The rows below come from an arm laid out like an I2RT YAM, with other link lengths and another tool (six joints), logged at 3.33 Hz.
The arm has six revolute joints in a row. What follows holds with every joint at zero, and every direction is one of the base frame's.
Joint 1 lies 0.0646 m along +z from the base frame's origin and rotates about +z.
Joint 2 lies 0.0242 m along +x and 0.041 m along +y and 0.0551 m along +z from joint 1 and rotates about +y.
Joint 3 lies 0.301 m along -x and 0.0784 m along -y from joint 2 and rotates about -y.
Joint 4 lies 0.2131 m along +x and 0.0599 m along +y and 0.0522 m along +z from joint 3 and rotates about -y.
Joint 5 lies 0.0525 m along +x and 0.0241 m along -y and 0.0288 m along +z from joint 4 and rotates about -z.
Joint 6 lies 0.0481 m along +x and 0.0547 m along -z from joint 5 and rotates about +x.
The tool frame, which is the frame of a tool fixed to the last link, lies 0.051 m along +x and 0.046 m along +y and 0.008 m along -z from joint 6; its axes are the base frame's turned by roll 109.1, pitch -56.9 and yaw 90 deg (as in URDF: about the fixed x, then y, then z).
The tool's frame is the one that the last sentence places.
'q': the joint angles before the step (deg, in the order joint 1, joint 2, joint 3, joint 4, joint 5, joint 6). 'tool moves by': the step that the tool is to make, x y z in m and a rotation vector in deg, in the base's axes. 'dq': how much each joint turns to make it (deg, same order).
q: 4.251 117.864 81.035 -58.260 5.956 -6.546
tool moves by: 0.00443 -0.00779 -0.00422 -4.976 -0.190 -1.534
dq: 0.043 0.808 0.831 -0.503 4.809 2.054
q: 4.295 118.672 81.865 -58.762 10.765 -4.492
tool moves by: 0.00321 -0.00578 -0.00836 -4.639 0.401 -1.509
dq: 0.306 1.400 0.264 -0.154 4.371 2.361
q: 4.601 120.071 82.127 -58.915 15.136 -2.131
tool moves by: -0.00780 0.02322 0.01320 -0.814 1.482 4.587
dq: 4.524 -0.785 1.990 -4.350 0.634 0.022
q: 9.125 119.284 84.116 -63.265 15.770 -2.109
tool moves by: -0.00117 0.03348 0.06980 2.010 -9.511 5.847
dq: 5.901 -7.104 9.398 -6.796 0.022 0.043
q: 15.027 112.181 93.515 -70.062 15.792 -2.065
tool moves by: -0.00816 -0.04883 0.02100 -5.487 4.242 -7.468
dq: -6.885 -1.071 3.169 -9.727 4.502 0.744
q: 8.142 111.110 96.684 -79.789 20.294 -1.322
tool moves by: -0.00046 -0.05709 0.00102 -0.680 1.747 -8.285
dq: -10.448 0.000 -0.001 -0.982 0.765 -2.251
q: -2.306 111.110 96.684 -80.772 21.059 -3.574
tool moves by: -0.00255 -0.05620 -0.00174 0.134 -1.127 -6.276
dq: -10.448 -0.001 -0.002 2.711 0.000 -4.480
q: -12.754 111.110 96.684 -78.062 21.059 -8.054
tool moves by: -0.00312 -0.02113 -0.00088 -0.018 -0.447 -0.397
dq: -3.803 -0.001 0.022 1.727 0.000 -3.651
